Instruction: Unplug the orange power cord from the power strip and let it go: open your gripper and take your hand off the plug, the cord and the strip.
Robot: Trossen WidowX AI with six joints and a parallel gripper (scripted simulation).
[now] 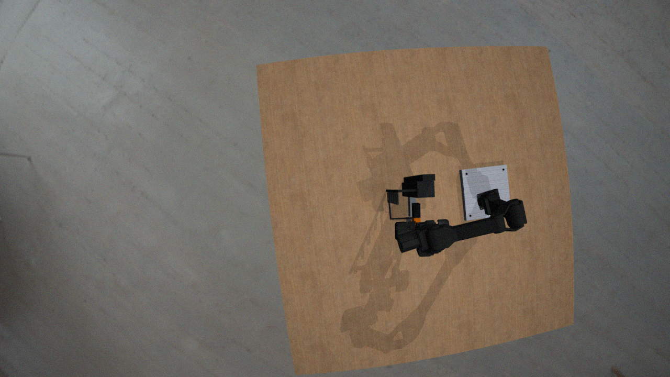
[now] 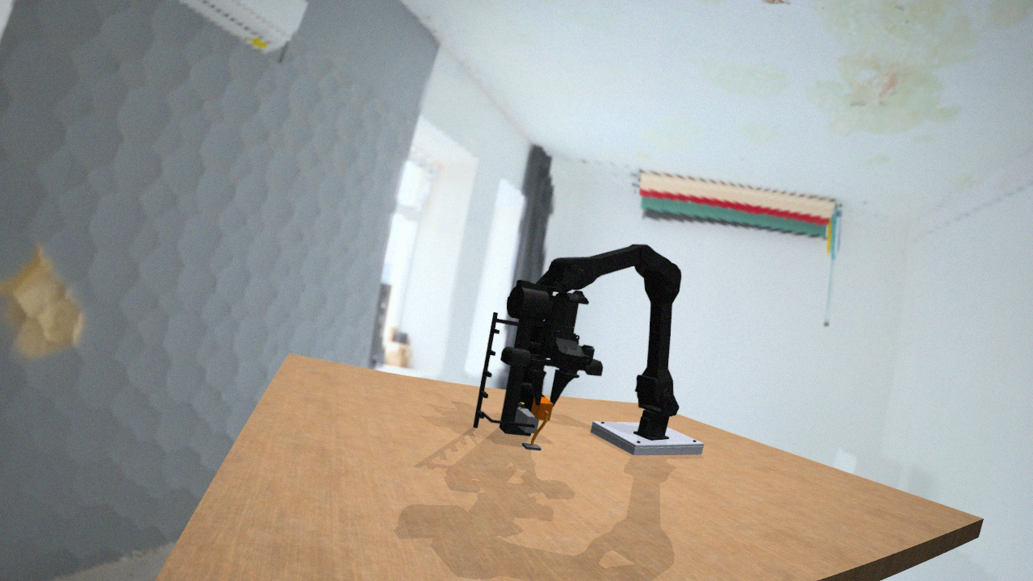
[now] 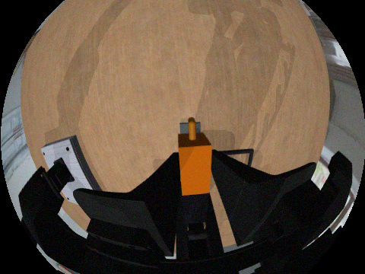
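Right now my gripper tip is 3 cm to the left of the orange plug.
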